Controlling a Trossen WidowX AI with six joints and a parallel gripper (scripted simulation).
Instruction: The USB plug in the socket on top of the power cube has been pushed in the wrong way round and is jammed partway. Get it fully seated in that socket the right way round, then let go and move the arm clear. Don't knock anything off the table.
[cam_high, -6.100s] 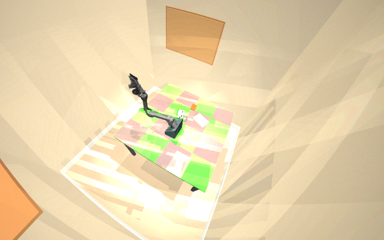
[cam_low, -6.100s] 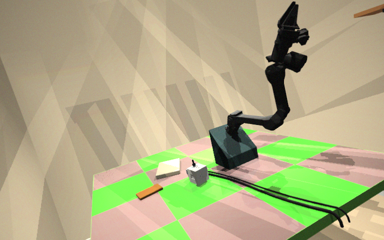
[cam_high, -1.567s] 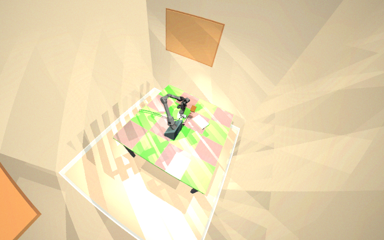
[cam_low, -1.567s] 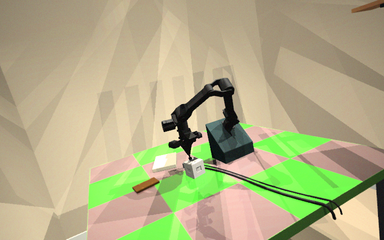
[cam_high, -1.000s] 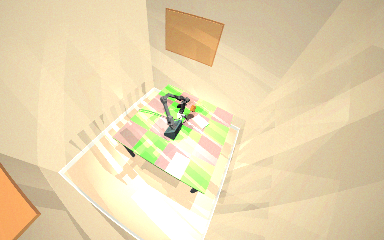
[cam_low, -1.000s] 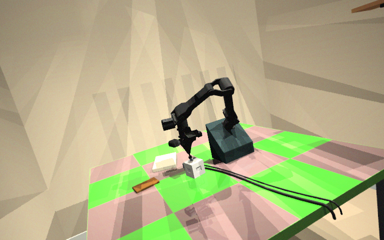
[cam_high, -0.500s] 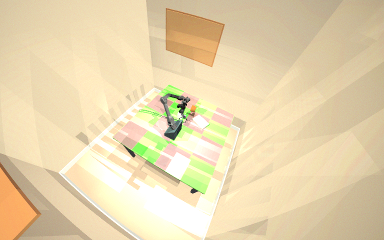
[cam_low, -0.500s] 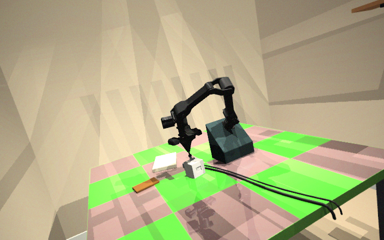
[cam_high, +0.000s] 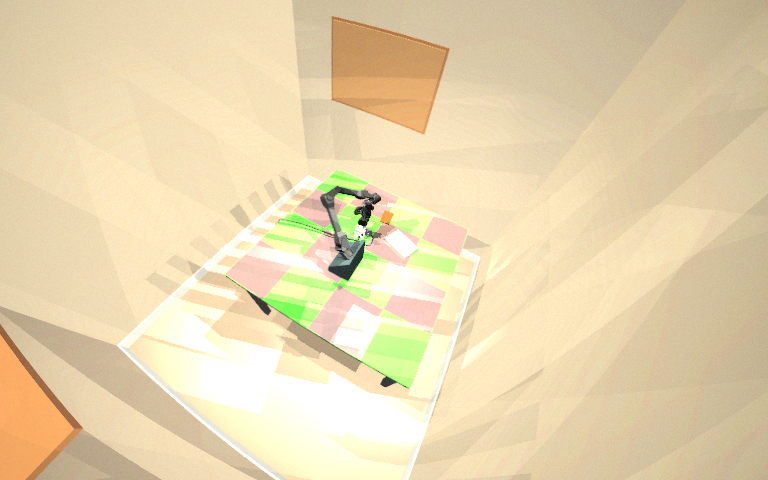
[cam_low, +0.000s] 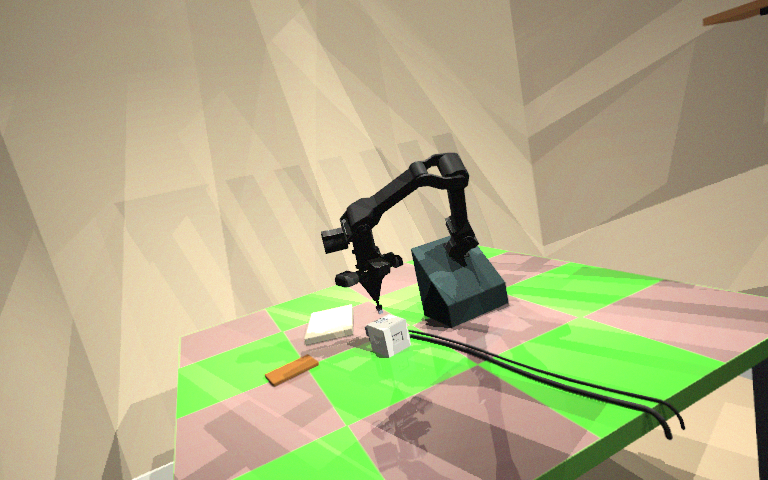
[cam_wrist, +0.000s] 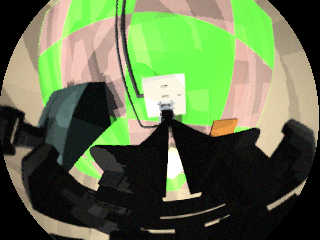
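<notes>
Now: the USB plug 2 cm below my gripper tip. Round my gripper tip: white flat slab 28 cm to the right, 12 cm below, 8 cm ahead; orange flat block 25 cm ahead, 13 cm below, 7 cm to the right.
</notes>
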